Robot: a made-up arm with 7 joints. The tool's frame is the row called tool.
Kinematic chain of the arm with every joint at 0, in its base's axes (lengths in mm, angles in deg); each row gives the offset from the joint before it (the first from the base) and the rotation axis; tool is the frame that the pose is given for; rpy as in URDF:
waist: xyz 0 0 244.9 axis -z
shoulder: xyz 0 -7.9 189.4 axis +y
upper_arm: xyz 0 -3.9 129.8 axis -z
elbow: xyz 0 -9.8 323.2 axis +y
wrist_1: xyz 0 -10 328.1 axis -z
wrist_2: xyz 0 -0.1 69.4 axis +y
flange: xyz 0 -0.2 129.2 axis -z
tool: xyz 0 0 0 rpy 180 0 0
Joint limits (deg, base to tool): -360..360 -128.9..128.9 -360..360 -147.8..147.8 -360..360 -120.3..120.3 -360..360
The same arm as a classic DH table. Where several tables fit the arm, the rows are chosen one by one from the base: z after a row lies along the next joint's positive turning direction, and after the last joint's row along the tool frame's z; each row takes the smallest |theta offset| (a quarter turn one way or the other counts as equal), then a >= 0, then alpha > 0; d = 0 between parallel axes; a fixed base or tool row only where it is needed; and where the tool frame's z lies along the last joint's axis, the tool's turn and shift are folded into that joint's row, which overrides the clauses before.
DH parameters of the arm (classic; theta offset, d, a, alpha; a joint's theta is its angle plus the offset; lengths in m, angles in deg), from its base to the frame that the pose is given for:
base (fixed): 0.00 0.0000 0.0000 180.00
waist: 0.00 -0.4343 0.0000 90.00
shoulder: 0.00 -0.0118 0.0000 -90.00
upper_arm: 0.00 -0.4530 0.0000 90.00
elbow: 0.00 -0.0198 0.0000 -90.00
wrist_1: 0.00 -0.3975 0.0000 90.00
wrist_2: 0.00 -0.0003 0.0000 -90.00
flange: 0.00 -0.1292 0.0000 0.00
Joint limits (deg, base to tool): -360.00..360.00 -128.90..128.90 -360.00..360.00 -147.80..147.80 -360.00..360.00 -120.30..120.30 -360.00..360.00

